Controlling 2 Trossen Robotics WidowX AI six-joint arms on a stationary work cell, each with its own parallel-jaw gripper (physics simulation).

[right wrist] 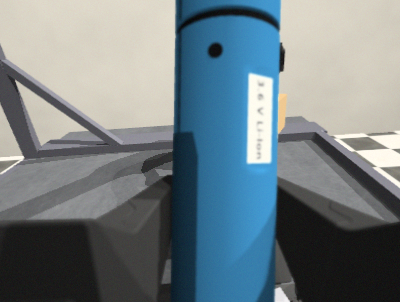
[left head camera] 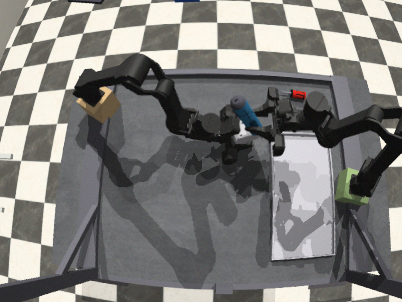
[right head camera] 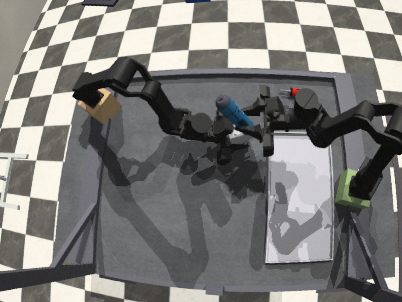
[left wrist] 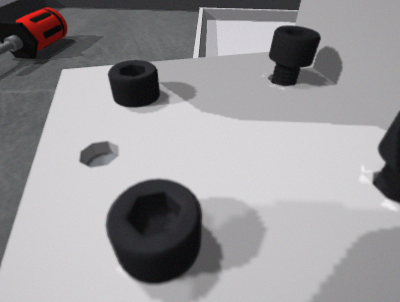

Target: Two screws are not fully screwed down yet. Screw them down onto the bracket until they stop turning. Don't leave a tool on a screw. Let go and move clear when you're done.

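Where they show: right gripper, fingertip midpoint: (right wrist: 219,183) (left head camera: 244,121) (right head camera: 234,120); left arm's base at its link origin: (left head camera: 93,96) (right head camera: 93,98); right arm's base at its link origin: (left head camera: 358,185) (right head camera: 358,187).
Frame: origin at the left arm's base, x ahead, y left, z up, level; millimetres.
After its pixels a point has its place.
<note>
The white bracket (left head camera: 243,133) {x 492, y 156, z -40 mm} (left wrist: 240,165) {x 482, y 163, z -40 mm} fills the left wrist view. Two screws (left wrist: 134,83) {x 486, y 188, z -35 mm} (left wrist: 155,230) sit with their heads low on the plate. A third screw (left wrist: 294,47) {x 511, y 166, z -31 mm} stands raised, thread showing. A dark part (left wrist: 392,160) over another spot is cut off by the right edge; screw or tool tip, I cannot tell. My left gripper (left head camera: 237,133) (right head camera: 230,138) is shut on the bracket; the contact is hidden. My right gripper (left head camera: 254,122) {x 490, y 142, z 78 mm} (right head camera: 246,120) (right wrist: 219,183) {x 490, y 142, z 78 mm} is shut on the blue electric screwdriver (left head camera: 244,112) {x 490, y 129, z 157 mm} (right head camera: 232,110) {x 493, y 135, z 156 mm} (right wrist: 225,115) {x 509, y 155, z 118 mm}, tilted over the bracket, its tip hidden.
A red screwdriver (left head camera: 299,94) {x 589, y 416, z -79 mm} (right head camera: 295,92) {x 577, y 409, z -80 mm} (left wrist: 45,30) {x 585, y 405, z -88 mm} lies behind the right gripper. A white tray (left head camera: 317,160) {x 755, y 237, z -103 mm} (right head camera: 315,160) {x 749, y 235, z -103 mm} (left wrist: 250,37) {x 721, y 262, z -102 mm} lies in front of the right arm. A tan block (left head camera: 102,109) {x 50, y -17, z -25 mm} and a green block (left head camera: 346,186) {x 873, y 186, z -36 mm} are at the arm bases.
</note>
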